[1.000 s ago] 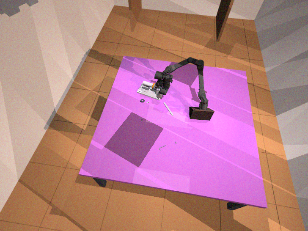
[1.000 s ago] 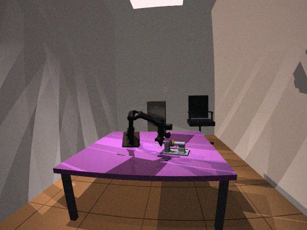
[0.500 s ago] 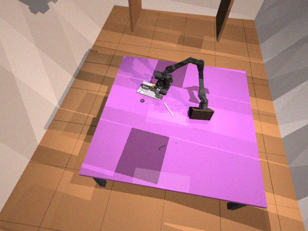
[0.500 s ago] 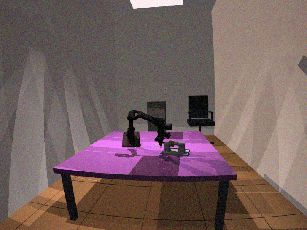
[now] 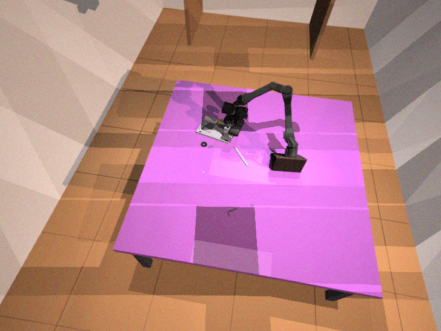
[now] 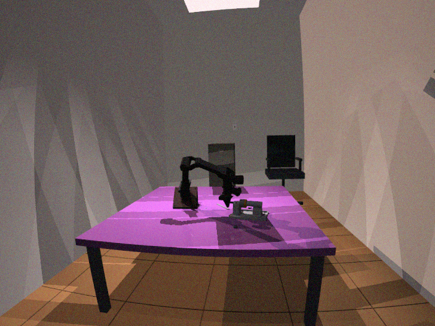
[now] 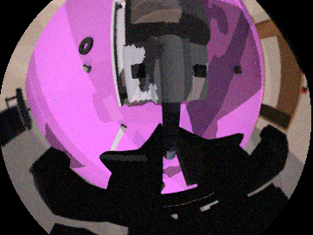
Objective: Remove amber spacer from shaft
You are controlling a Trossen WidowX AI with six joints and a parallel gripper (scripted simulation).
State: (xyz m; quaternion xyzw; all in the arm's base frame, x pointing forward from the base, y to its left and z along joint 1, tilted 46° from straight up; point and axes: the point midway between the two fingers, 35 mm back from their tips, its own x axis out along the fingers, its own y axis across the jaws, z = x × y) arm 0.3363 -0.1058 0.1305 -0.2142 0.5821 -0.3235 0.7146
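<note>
My gripper tip is now 7 cm short of the thin dark shaft, 2 cm to the left of it and 3 cm below it. The rest, counted from my gripper tip: grey support block (15 cm ahead, 3 cm to the right); metal strip (5 cm behind, 15 cm to the left, 4 cm below); amber spacer (12 cm ahead, 3 cm to the right, 3 cm above).
</note>
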